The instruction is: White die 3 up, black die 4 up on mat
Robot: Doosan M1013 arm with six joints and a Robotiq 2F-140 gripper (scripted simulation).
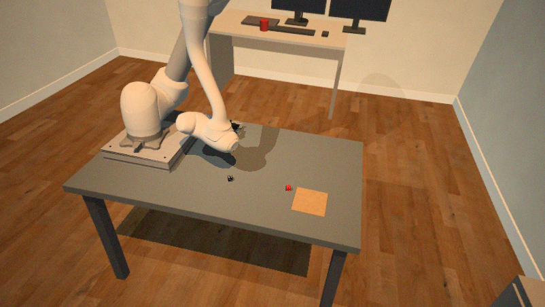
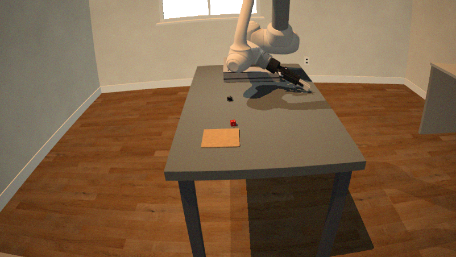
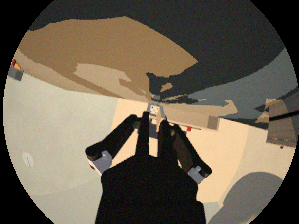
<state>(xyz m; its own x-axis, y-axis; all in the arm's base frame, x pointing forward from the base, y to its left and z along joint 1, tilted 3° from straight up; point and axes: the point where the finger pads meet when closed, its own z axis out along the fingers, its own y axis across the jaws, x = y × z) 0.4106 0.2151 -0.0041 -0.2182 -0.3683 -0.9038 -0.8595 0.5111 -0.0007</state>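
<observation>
My hand is 10 mm short of the white die, 20 mm to the right of it and 20 mm above it. The rest, counted from my hand: orange mat (390 mm ahead, 500 mm to the right, 40 mm below); black die (30 mm ahead, 400 mm to the right, 30 mm below); red die (300 mm ahead, 440 mm to the right, 30 mm below).
</observation>
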